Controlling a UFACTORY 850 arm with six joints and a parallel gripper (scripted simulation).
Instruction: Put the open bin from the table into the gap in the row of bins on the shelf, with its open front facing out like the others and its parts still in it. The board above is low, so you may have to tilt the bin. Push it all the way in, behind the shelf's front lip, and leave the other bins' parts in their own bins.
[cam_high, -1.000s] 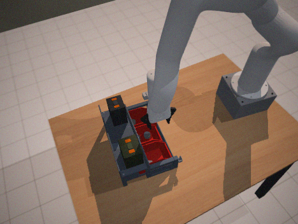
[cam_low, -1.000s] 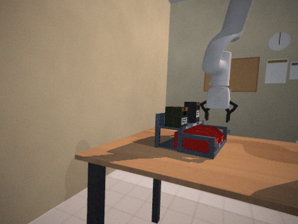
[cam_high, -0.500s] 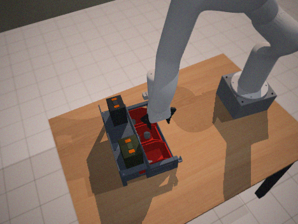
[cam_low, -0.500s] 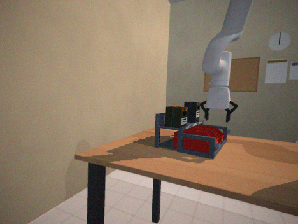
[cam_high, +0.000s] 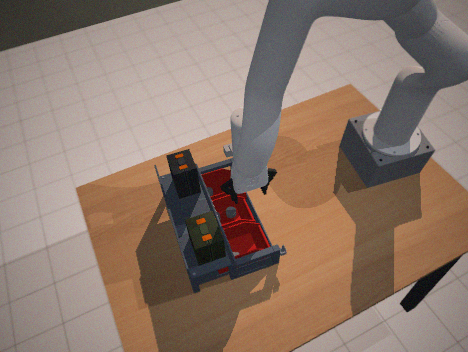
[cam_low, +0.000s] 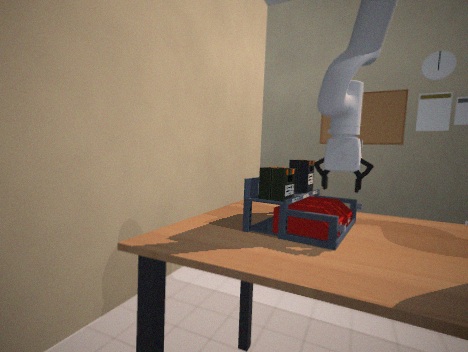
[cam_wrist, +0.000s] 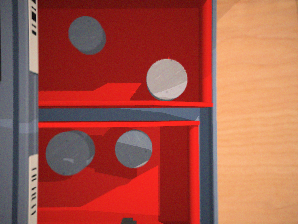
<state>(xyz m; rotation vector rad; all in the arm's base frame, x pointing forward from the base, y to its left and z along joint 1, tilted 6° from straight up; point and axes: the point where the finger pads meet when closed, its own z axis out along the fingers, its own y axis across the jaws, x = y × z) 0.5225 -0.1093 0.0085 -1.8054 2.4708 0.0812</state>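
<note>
Now: the blue-grey shelf 9 cm ahead of my hand, 8 cm below it and 4 cm to the right of it. From my hand the other things lie so: grey disc (12 cm below, 10 cm to the right, 1 cm behind).
</note>
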